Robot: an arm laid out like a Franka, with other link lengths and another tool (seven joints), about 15 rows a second.
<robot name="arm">
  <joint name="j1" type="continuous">
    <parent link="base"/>
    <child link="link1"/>
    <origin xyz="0 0 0.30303"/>
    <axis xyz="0 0 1"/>
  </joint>
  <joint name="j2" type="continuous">
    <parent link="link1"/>
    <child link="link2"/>
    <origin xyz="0 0 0"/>
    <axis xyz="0 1 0"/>
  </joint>
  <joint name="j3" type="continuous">
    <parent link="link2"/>
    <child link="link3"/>
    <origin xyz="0 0 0.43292"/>
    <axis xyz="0 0 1"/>
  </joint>
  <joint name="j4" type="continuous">
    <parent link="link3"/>
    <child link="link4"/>
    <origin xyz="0.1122 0 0"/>
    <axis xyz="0 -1 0"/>
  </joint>
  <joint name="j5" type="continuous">
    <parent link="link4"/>
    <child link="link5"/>
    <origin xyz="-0.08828 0 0.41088"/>
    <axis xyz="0 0 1"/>
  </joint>
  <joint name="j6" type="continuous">
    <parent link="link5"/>
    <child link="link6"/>
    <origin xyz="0 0 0"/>
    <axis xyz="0 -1 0"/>
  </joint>
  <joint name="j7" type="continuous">
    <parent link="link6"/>
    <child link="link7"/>
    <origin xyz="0.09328 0 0"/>
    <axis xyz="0 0 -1"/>
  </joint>
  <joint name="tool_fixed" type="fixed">
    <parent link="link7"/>
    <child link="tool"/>
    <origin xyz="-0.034 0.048 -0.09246" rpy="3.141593 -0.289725 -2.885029"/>
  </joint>
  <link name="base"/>
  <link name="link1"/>
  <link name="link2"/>
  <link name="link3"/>
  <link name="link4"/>
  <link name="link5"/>
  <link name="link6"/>
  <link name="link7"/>
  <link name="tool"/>
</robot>
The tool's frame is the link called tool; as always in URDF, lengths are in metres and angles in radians. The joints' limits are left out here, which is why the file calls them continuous.
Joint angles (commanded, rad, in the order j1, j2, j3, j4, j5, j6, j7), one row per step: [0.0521 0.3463 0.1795 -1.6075 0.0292 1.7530 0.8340]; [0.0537 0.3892 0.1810 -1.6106 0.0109 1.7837 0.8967]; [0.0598 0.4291 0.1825 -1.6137 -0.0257 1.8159 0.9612]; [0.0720 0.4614 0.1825 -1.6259 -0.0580 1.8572 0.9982]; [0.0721 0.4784 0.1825 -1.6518 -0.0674 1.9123 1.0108]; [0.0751 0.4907 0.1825 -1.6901 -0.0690 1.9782 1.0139]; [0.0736 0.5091 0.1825 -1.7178 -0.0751 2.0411 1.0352]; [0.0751 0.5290 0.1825 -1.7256 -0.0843 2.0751 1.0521]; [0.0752 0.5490 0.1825 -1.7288 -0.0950 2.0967 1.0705]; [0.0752 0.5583 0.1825 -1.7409 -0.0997 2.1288 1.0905]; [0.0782 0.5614 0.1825 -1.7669 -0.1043 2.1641 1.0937]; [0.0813 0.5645 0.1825 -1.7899 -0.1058 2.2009 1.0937]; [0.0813 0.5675 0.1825 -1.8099 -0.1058 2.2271 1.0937]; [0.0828 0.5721 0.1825 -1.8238 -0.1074 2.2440 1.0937]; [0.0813 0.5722 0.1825 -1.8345 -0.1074 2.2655 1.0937]
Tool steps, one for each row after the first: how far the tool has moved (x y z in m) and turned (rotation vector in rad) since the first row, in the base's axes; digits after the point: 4 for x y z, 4 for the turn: [0.0133 0.0016 -0.0324 -0.0257 0.0141 -0.0534]; [0.0238 0.0054 -0.0638 -0.0670 0.0176 -0.0952]; [0.0284 0.0134 -0.0928 -0.0971 0.0123 -0.1052]; [0.0301 0.0140 -0.1140 -0.0995 -0.0012 -0.1128]; [0.0274 0.0172 -0.1358 -0.0926 -0.0155 -0.1112]; [0.0286 0.0168 -0.1575 -0.0911 -0.0318 -0.1303]; [0.0309 0.0182 -0.1736 -0.0944 -0.0394 -0.1403]; [0.0332 0.0184 -0.1889 -0.1017 -0.0400 -0.1517]; [0.0338 0.0187 -0.1988 -0.1019 -0.0505 -0.1684]; [0.0284 0.0211 -0.2098 -0.1008 -0.0573 -0.1641]; [0.0237 0.0237 -0.2188 -0.0953 -0.0672 -0.1592]; [0.0195 0.0238 -0.2274 -0.0919 -0.0696 -0.1580]; [0.0158 0.0248 -0.2353 -0.0913 -0.0682 -0.1544]; [0.0146 0.0240 -0.2378 -0.0865 -0.0778 -0.1560]
